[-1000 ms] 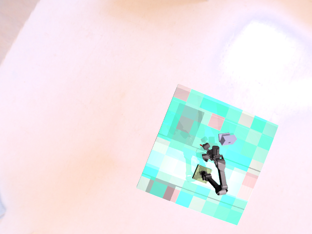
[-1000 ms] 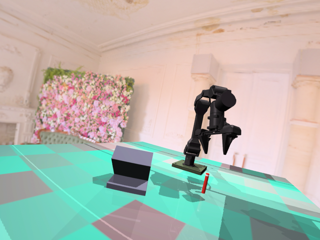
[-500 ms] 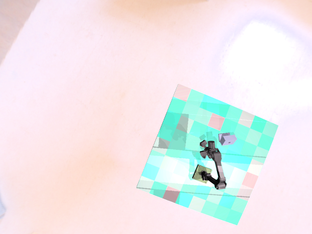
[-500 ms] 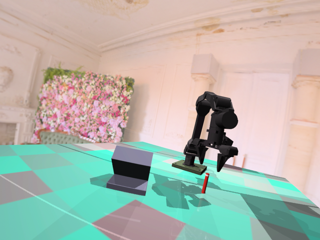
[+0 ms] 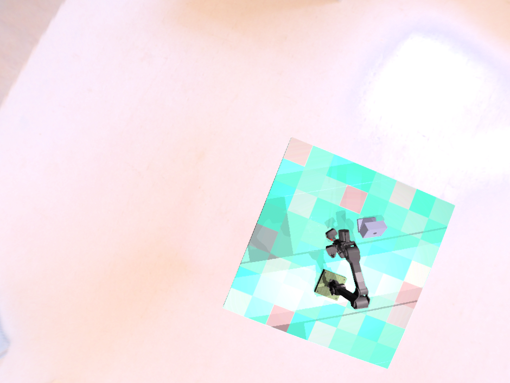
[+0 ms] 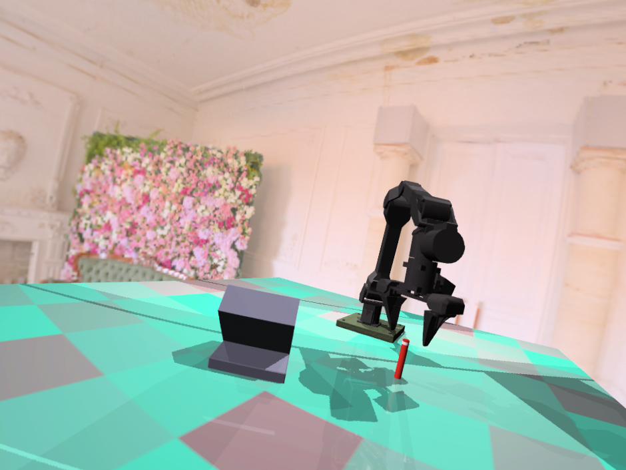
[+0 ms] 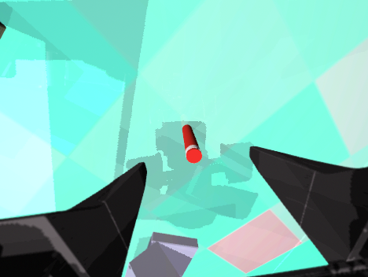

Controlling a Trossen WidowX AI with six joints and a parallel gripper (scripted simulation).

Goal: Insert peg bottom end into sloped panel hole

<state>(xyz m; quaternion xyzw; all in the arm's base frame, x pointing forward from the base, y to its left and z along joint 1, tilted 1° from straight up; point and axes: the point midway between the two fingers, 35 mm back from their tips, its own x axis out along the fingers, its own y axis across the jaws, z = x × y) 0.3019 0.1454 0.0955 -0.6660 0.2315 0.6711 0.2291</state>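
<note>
Now: gripper tip 3 cm above the round red peg. From my gripper tip the other things lie so: low foot: 17 cm ahead, 24 cm to the right, 8 cm below; grey sloped panel: 15 cm ahead, 25 cm to the right, 1 cm below.
</note>
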